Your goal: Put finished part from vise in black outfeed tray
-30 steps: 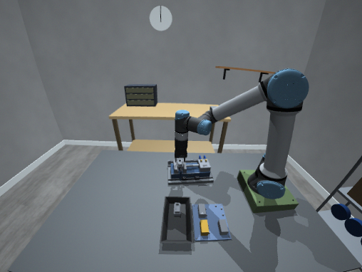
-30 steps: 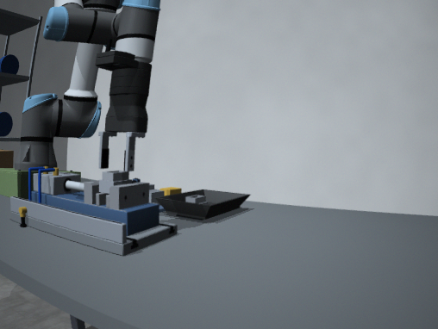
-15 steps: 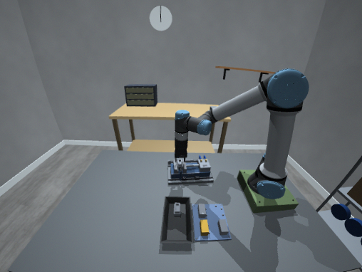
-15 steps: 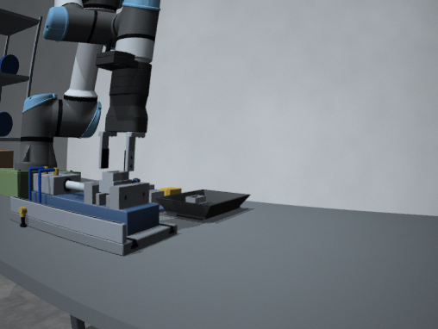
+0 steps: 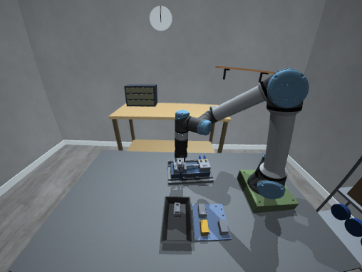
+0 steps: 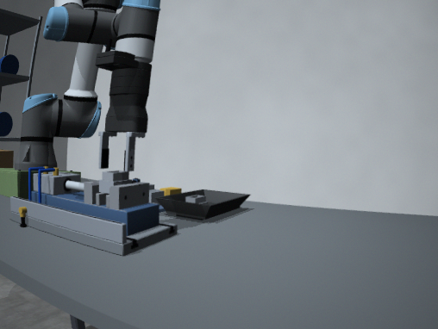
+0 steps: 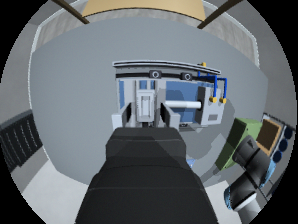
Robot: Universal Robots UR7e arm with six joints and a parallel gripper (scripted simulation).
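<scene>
Right now my hand is 70 mm past the blue vise, 20 mm to the left of it and 100 mm above it. From my hand the other things lie so: blue plate 210 mm behind, 300 mm to the left, 130 mm below; then yellow block 180 mm behind, 360 mm to the left, 110 mm below.
</scene>
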